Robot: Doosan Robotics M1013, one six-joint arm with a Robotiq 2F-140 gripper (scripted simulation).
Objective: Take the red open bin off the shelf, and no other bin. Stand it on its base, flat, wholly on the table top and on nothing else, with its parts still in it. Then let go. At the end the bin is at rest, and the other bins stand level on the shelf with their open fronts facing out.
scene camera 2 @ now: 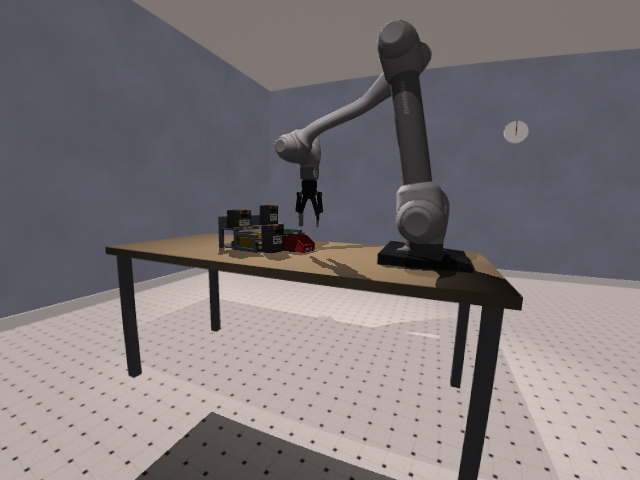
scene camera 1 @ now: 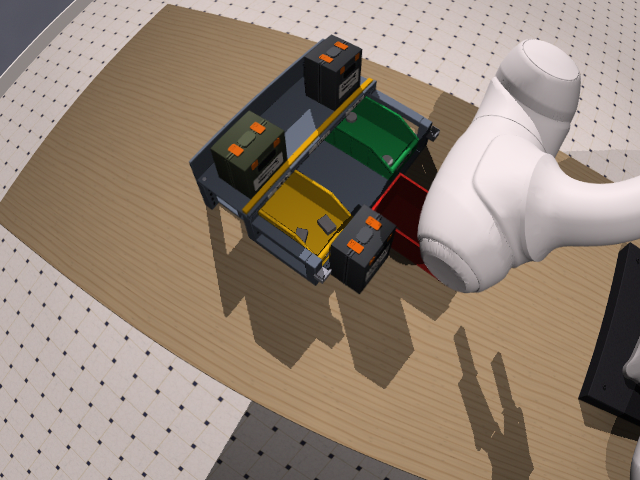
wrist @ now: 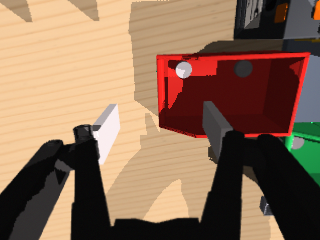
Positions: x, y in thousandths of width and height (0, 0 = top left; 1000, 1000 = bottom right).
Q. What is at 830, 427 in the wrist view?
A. A red open bin.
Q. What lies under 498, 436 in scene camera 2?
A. My gripper.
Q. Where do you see a yellow bin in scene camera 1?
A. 468, 422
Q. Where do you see a green bin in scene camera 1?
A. At 605, 274
